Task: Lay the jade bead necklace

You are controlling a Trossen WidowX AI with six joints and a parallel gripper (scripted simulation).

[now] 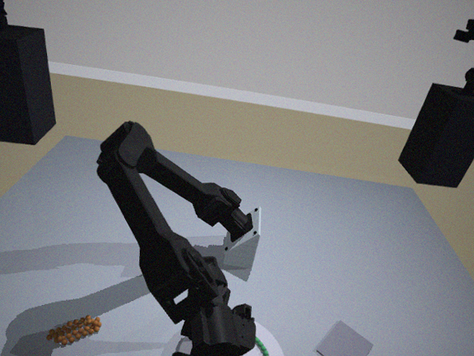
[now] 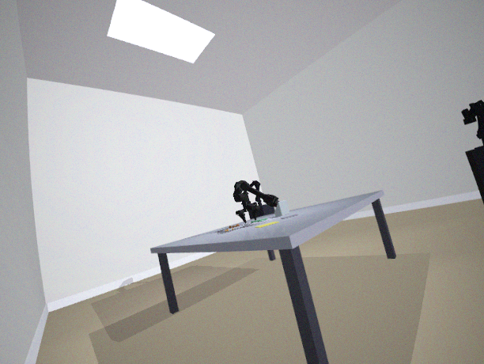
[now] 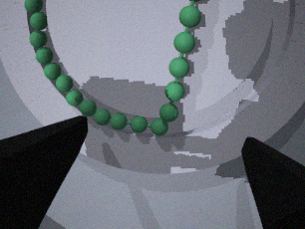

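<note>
Now: gripper tip 60 mm to the right of the round bead board and 10 mm above it. The rest, counted from my gripper tip: yellow strip (290 mm to the left, 200 mm ahead, 20 mm below); then flat grey square (300 mm to the left, 50 mm behind, 20 mm below).
</note>
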